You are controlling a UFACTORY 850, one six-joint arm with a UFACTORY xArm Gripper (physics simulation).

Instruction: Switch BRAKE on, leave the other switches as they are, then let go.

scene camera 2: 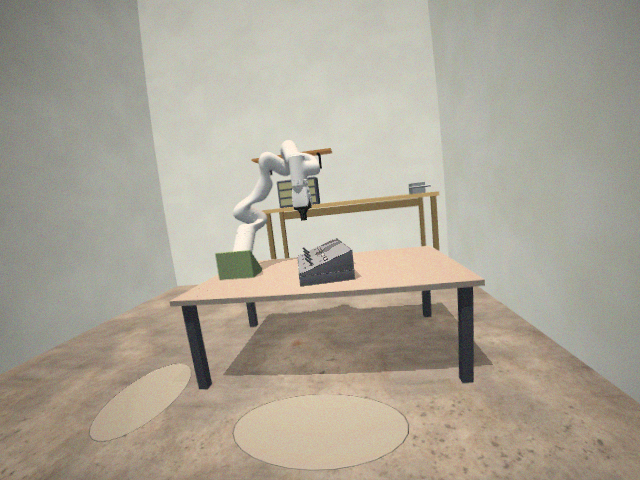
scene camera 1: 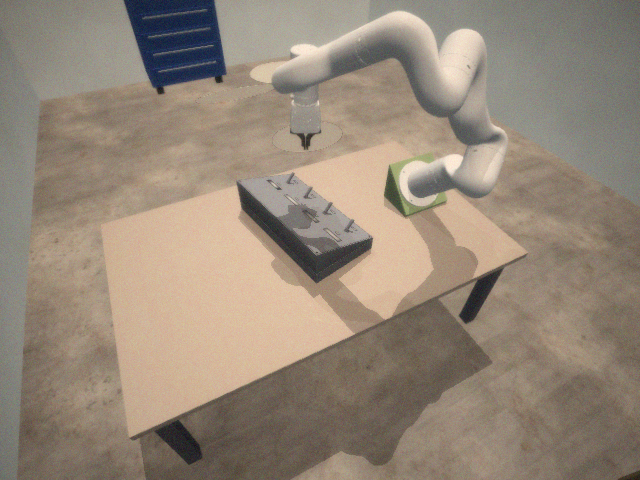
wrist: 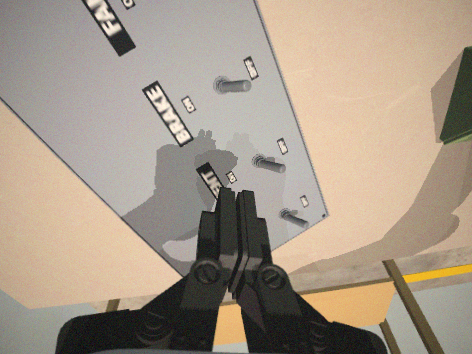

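Observation:
A dark grey switch console (scene camera 1: 258, 190) (scene camera 2: 330, 267) (wrist: 75, 75) with a sloped panel stands on the table. In the wrist view the BRAKE label (wrist: 167, 114) is readable. The BRAKE lever (wrist: 235, 85) (scene camera 1: 308, 192) leans away from its ON mark (wrist: 188, 104) toward its OFF mark (wrist: 251, 68). The VENT lever (wrist: 271, 164) and another lever (wrist: 295, 218) also lean to the OFF side. My gripper (scene camera 1: 306, 147) (scene camera 2: 303, 218) (wrist: 230, 208) is shut on nothing, raised above the console. Its fingers partly hide the VENT label (wrist: 209, 179).
The arm's green wedge base (scene camera 1: 397, 195) (scene camera 2: 235, 265) (wrist: 460, 107) stands on the table (scene camera 1: 206, 310) (scene camera 2: 403, 268), beside the console's lever side. A blue cabinet (scene camera 1: 180, 43) stands on the floor behind. A wooden bench (scene camera 2: 372, 205) with a grey pot (scene camera 2: 417, 188) is by the far wall.

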